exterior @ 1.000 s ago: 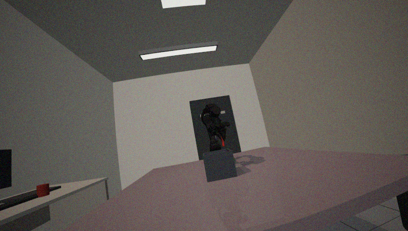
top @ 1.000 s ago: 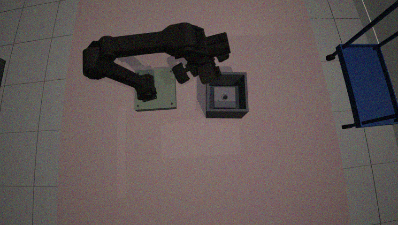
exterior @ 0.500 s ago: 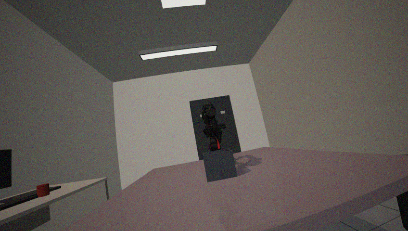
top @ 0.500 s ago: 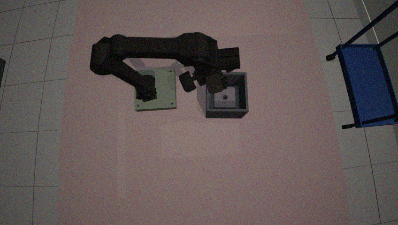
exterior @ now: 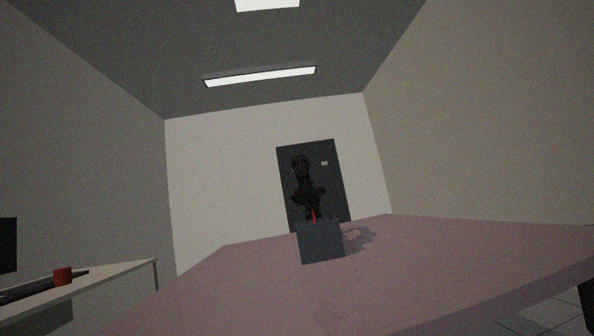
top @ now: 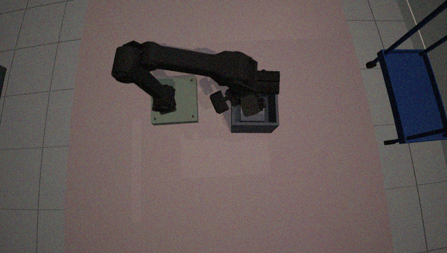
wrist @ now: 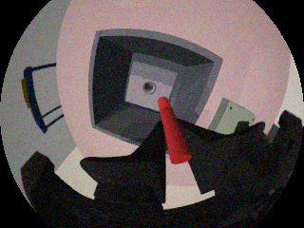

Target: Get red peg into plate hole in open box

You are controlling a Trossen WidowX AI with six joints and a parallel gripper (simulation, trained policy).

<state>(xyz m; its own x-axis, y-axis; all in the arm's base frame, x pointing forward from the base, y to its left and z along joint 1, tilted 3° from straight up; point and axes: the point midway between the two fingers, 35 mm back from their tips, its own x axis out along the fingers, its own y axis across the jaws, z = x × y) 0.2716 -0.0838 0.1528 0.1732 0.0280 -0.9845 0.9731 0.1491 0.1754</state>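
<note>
Now: the plate 110 mm below my gripper tip, 40 mm ahead of it and 20 mm to the right of it. From my gripper tip the other things lie so: red peg 10 mm to the right, 10 mm above.
</note>
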